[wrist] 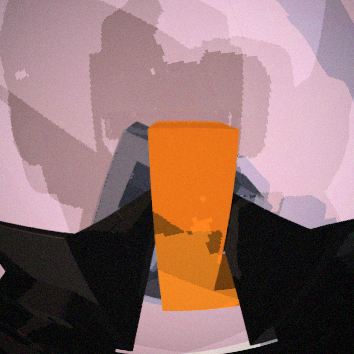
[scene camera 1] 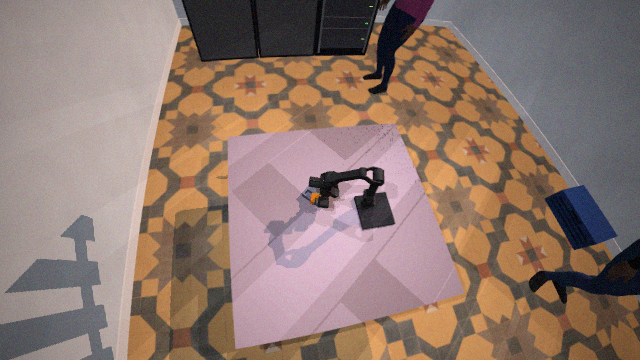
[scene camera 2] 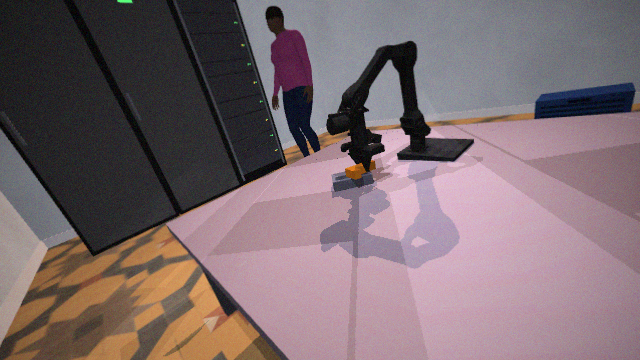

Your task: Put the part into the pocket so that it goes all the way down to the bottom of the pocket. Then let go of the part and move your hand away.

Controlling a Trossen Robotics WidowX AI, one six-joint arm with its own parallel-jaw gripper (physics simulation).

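Frame: origin at the arm's base, x ahead, y up, z right, level; centimetres.
Seen in the pictures: gripper, fingertip midpoint: (wrist: 186, 195) (scene camera 1: 322, 198) (scene camera 2: 364, 170); arm's base at its link origin: (scene camera 1: 366, 203) (scene camera 2: 417, 148).
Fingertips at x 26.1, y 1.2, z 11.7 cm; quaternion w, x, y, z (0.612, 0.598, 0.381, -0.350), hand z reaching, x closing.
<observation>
Offsets run from my fingertips to a thing's top centre. Level surfaces: height alone.
The orange part @[dx +2.0, dy +3.3, dz -0.6 cm] (scene camera 1: 314, 198) (scene camera 2: 355, 172) (wrist: 194, 175) is a long block held between the black fingers of my gripper (scene camera 1: 318, 198) (scene camera 2: 366, 167) (wrist: 186, 195). The gripper is shut on it. The grey block with the pocket @[dx +3.1, dy +0.1, dz +4.2 cm] (scene camera 1: 306, 193) (scene camera 2: 344, 186) (wrist: 114, 172) lies on the pale pink table top. The part is over the grey block, its bulk above the block's top face. In the wrist view a dark piece of the pocket shows left of the part, and the part hides the rest. I cannot tell whether the part's lower end is inside the pocket.
The arm's black base plate (scene camera 1: 376, 215) (scene camera 2: 442, 150) stands on the pink table top @[dy -3.5 cm] (scene camera 1: 300, 310) (scene camera 2: 480, 280), to the right of the grey block in both scene views. Dark cabinets (scene camera 1: 287, 27) (scene camera 2: 135, 100), a person (scene camera 1: 390, 45) (scene camera 2: 295, 75) and a blue box (scene camera 1: 585, 215) (scene camera 2: 585, 101) are beyond the table.
</observation>
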